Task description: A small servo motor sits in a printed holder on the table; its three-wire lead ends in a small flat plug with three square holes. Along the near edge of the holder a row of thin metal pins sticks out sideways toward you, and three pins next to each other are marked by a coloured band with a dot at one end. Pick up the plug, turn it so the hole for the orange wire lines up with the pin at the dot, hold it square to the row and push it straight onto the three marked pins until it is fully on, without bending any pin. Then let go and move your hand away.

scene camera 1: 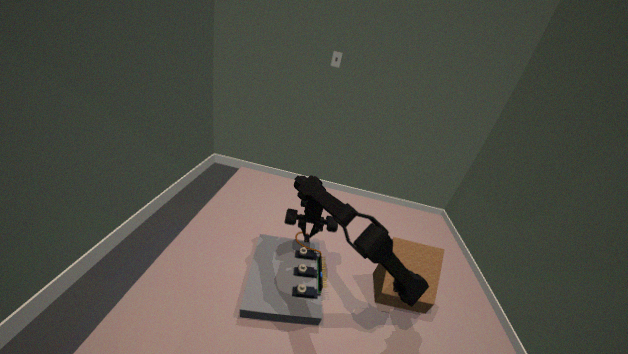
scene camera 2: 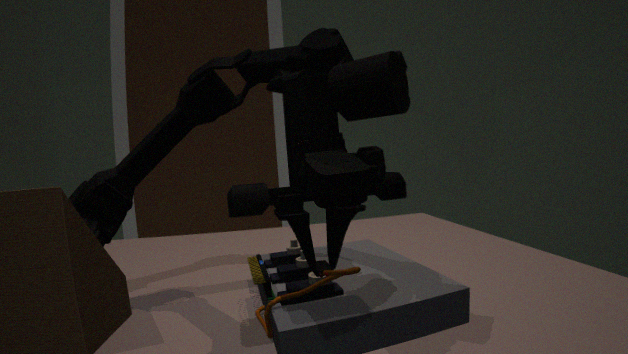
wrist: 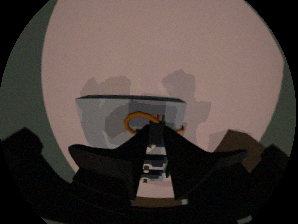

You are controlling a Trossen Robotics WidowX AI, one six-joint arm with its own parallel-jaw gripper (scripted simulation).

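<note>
Scene camera 1 shows me my gripper (scene camera 1: 307, 236) together with a grey holder (scene camera 1: 268, 296). From scene camera 2 I see the gripper (scene camera 2: 323, 269) again, and the holder (scene camera 2: 392, 297) as well. The wrist view has them too, the grey holder (wrist: 102, 117) and my own gripper (wrist: 156, 128).
</note>
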